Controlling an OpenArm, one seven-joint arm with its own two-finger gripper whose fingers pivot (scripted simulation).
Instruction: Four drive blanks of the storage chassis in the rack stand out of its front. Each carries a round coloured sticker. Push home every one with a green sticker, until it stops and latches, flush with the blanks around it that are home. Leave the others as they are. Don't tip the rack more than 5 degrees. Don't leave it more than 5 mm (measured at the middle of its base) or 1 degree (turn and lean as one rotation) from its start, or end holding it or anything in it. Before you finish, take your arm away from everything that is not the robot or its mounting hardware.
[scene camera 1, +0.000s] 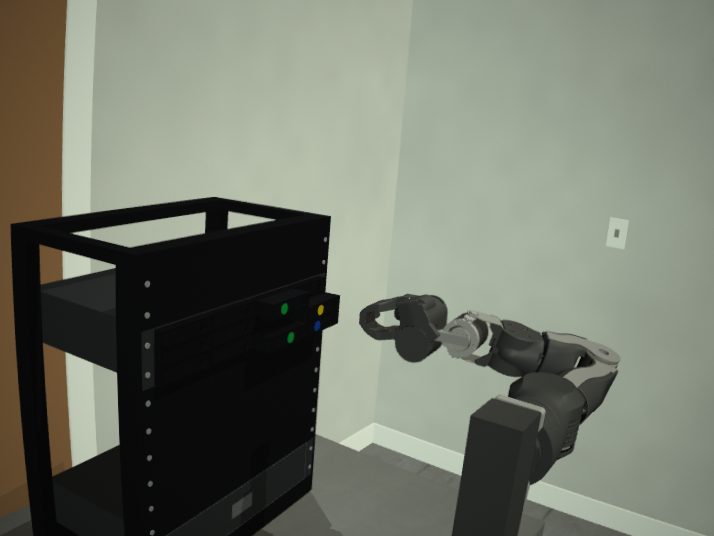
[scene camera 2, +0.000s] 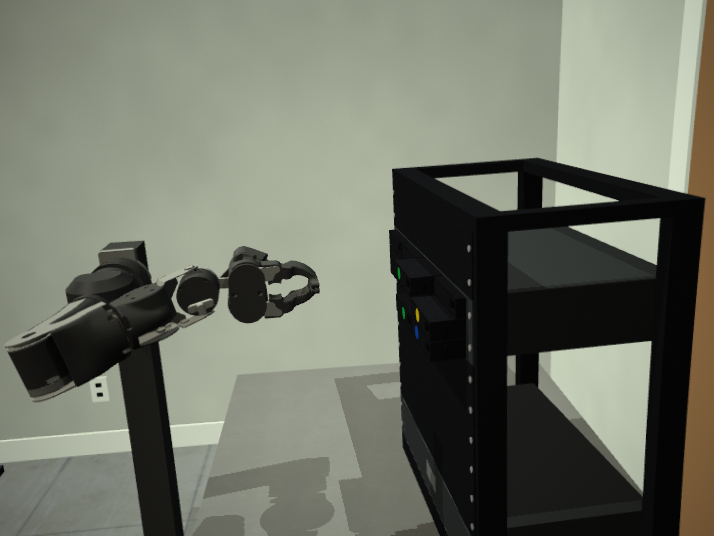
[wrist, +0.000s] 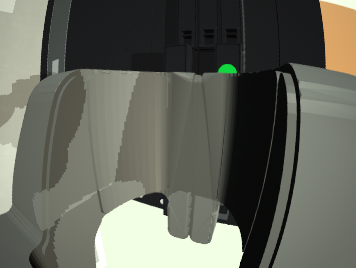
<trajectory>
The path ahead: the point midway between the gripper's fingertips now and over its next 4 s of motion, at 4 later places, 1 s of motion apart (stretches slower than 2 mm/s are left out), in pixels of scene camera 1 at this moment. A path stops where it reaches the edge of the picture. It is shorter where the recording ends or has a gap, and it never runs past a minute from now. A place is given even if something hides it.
My gripper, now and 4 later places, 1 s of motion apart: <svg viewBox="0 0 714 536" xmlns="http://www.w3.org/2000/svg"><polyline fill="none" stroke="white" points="366,314 324,348 294,339 284,336 278,334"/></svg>
</trajectory>
